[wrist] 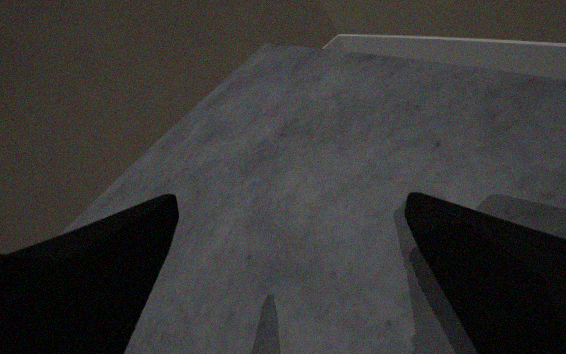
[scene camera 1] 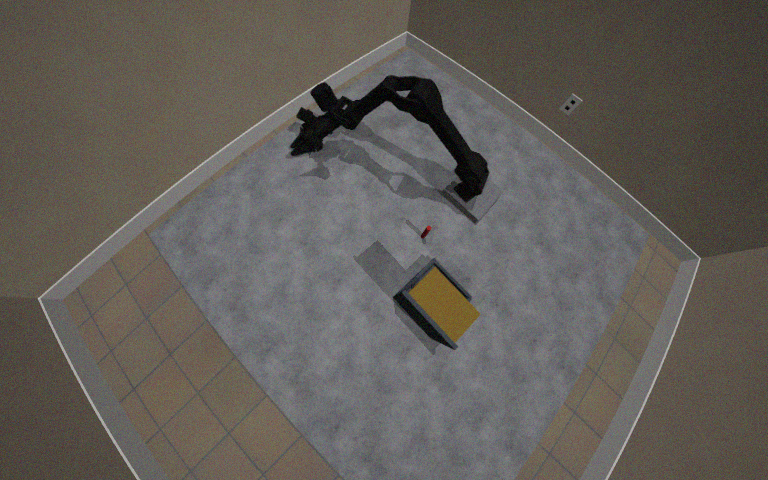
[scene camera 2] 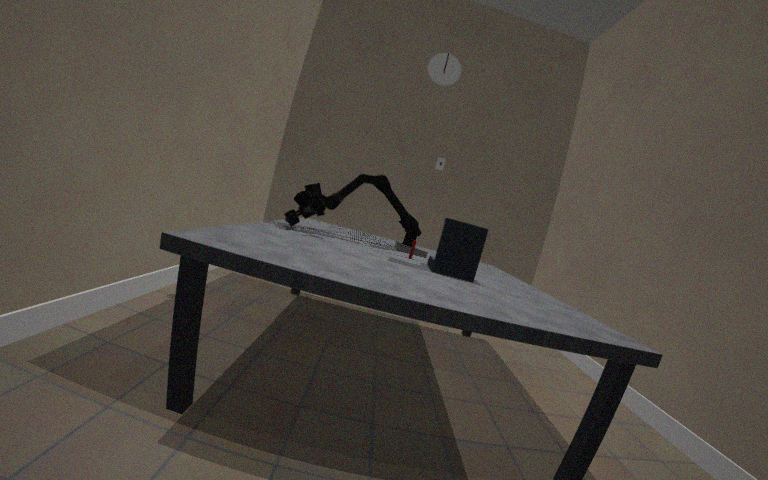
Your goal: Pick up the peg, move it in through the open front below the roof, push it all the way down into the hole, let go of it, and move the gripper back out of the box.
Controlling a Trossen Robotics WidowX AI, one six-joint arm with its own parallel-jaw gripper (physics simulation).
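Pixels of known places: gripper, fingertip midpoint: (wrist: 293, 204) (scene camera 1: 291, 151) (scene camera 2: 294, 215); arm's base, origin of the base link: (scene camera 1: 466, 190) (scene camera 2: 408, 245).
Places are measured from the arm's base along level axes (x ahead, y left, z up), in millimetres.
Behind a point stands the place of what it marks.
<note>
My gripper (scene camera 1: 299, 151) {x 390, y -447, z 30 mm} (scene camera 2: 290, 224) {x 390, y -447, z 30 mm} (wrist: 293, 204) {x 390, y -447, z 30 mm} is open with nothing between its fingers. It is low over the far left part of the table, well away from the peg and the box. A thin red peg (scene camera 1: 426, 231) {x 217, y 32, z 31 mm} (scene camera 2: 412, 249) {x 216, y 29, z 8 mm} stands upright on the table between the arm's base and the box. A dark blue-grey box (scene camera 1: 417, 277) {x 319, y 119, z 5 mm} (scene camera 2: 461, 249) {x 399, y 203, z 73 mm} with a yellow roof (scene camera 1: 443, 304) {x 351, y 194, z 169 mm} stands beyond the peg. The hole inside the box is hidden. The peg and the box do not show in the wrist view.
The arm's base (scene camera 1: 472, 182) {x 46, y 10, z 111 mm} (scene camera 2: 411, 234) {x 31, y 3, z 58 mm} stands close to the peg, and the arm arches out from it to the left. The grey table top (scene camera 1: 317, 316) {x 613, y 31, z -33 mm} (scene camera 2: 317, 260) {x 737, y -197, z -33 mm} (wrist: 300, 150) {x 520, y -457, z -33 mm} lies under everything. A table edge runs at the left in the wrist view. Shadows fall around the arm and box.
</note>
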